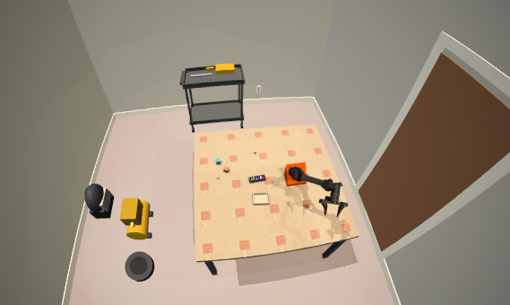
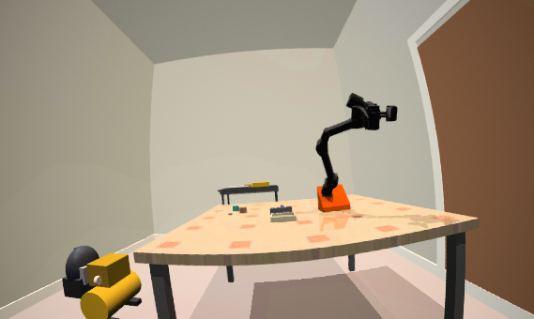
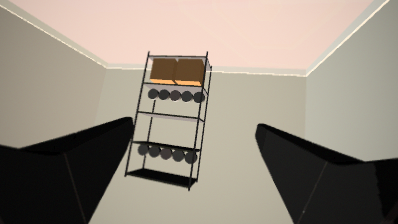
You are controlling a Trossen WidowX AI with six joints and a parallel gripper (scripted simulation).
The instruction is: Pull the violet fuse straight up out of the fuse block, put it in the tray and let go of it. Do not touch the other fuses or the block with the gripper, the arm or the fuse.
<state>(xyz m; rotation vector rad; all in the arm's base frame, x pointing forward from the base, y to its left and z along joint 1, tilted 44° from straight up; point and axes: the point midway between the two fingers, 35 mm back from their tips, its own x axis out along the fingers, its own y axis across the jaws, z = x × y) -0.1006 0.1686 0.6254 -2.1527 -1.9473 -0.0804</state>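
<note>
The green fuse is 48 cm ahead of my gripper tip, 55 cm to the right of it and 39 cm below it. Also, from my gripper tip: white tray (41 cm ahead, 36 cm to the right, 41 cm below); red fuse (39 cm ahead, 57 cm to the right, 39 cm below); white fuse (41 cm ahead, 57 cm to the right, 39 cm below).
</note>
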